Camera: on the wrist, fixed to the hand. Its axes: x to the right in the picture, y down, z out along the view.
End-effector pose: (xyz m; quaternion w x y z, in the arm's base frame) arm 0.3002 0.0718 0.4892 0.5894 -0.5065 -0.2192 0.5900
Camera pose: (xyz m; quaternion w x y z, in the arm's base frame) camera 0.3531 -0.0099 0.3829 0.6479 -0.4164 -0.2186 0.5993
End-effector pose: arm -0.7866 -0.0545 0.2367 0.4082 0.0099 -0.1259 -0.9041
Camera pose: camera -0.6931 -0.1117 0.1431 0.3555 0.0103 -0.2199 -0.9084
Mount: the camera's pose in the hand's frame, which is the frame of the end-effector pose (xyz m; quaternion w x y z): -0.0279 0.0830 -0.1145 0.9942 0.0851 -0.0447 -0.0485
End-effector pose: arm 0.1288 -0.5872 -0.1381 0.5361 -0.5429 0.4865 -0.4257
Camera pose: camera 0.0056 -0.5750 -0.2119 0.5803 -0.5367 0.3971 -0.4663
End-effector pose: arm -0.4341 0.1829 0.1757 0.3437 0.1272 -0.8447 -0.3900
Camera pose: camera -0.3314 0.1860 0.2768 0.2742 0.1793 -0.8822 -0.3382
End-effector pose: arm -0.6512 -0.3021 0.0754 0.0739 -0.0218 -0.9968 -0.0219
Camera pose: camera -0.6030 -0.2257 0.1878 0.0297 0.0320 -0.9972 0.0604
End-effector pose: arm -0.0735 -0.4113 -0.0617 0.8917 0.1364 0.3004 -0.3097
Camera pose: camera -0.0900 -0.2850 -0.1292 0.8734 0.1831 0.2391 -0.3828
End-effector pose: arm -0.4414 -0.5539 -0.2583 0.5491 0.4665 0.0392 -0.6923
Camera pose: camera -0.3073 -0.5015 -0.2654 0.4744 0.4777 -0.0219 -0.7391
